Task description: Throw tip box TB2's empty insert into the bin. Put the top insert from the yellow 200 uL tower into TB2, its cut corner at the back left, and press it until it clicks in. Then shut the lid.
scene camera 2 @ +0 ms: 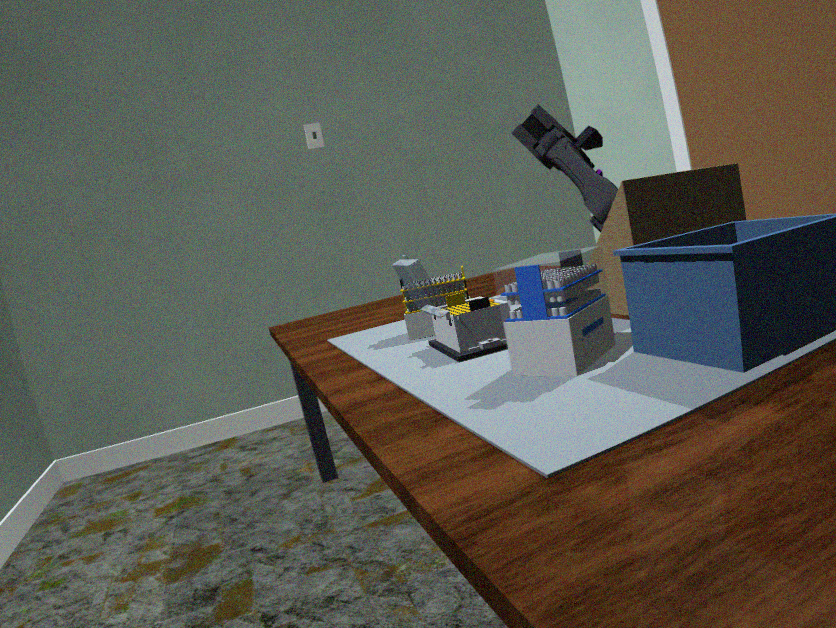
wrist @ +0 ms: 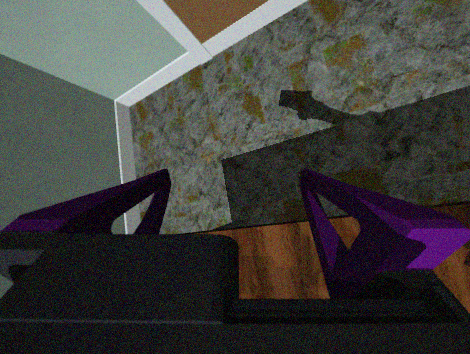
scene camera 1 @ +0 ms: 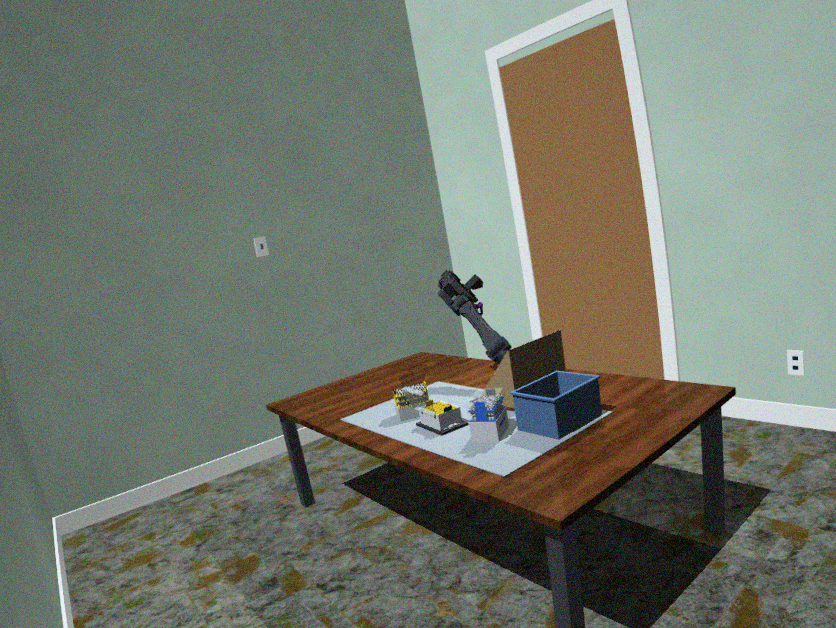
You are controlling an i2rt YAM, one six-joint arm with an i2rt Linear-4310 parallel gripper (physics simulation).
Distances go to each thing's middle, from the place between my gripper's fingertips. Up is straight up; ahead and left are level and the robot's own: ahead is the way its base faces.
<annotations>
The blue-topped tip tower (scene camera 2: 555,307) lies 750 mm ahead of my hand, 690 mm to the left of it and 150 mm below it. Also, from my hand: blue bin (scene camera 2: 733,296) (840 mm to the left, 600 mm ahead, 150 mm below).
</annotations>
